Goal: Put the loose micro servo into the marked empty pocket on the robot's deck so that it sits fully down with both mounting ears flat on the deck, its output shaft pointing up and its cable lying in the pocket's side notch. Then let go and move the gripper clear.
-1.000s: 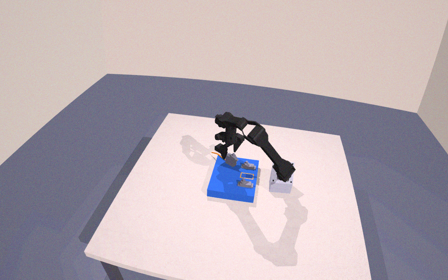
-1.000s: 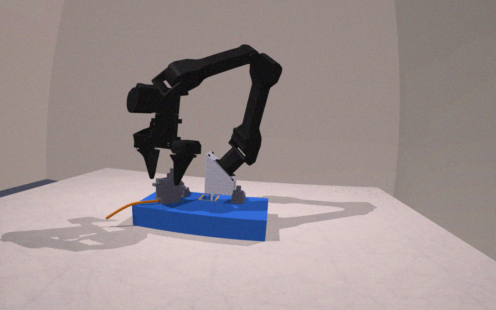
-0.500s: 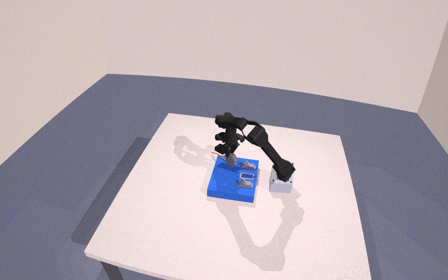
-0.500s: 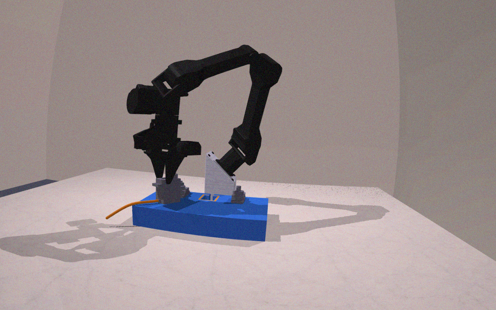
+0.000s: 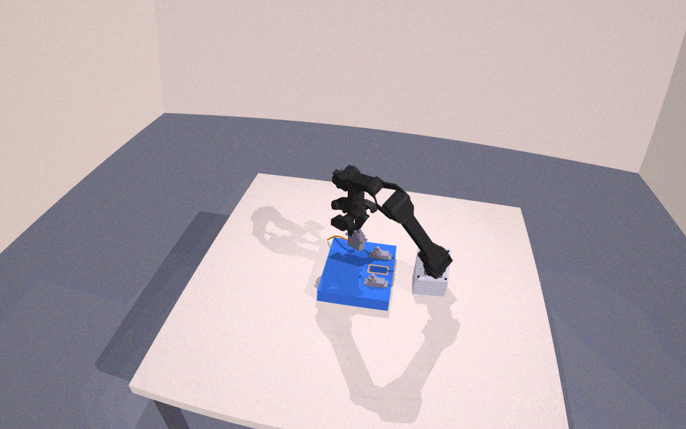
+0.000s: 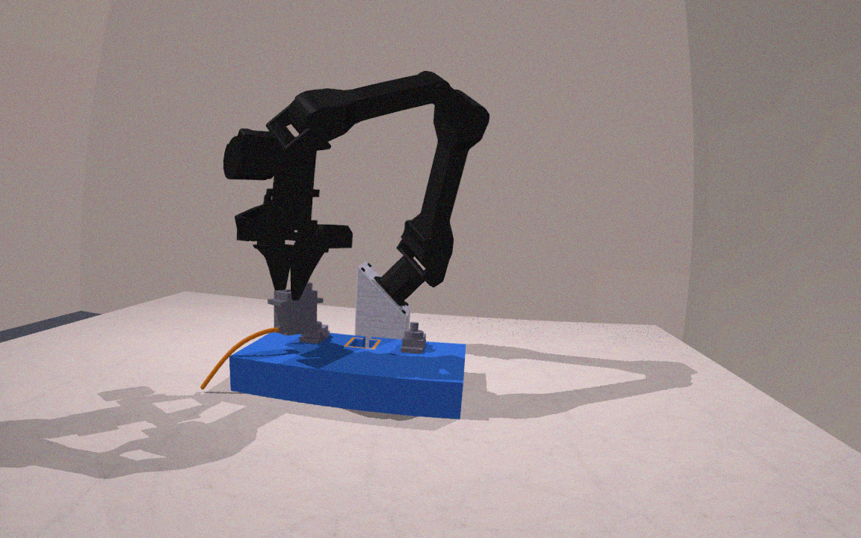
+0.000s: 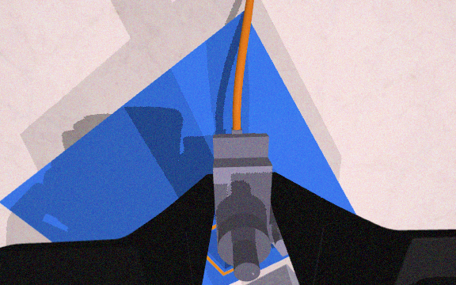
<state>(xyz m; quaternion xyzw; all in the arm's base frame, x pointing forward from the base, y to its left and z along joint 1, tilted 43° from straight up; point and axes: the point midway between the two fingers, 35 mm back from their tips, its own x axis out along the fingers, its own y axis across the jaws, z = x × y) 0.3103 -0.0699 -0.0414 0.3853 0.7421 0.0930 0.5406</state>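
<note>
My gripper tip is 90 mm to the right of the blue deck and 100 mm above it.
</note>
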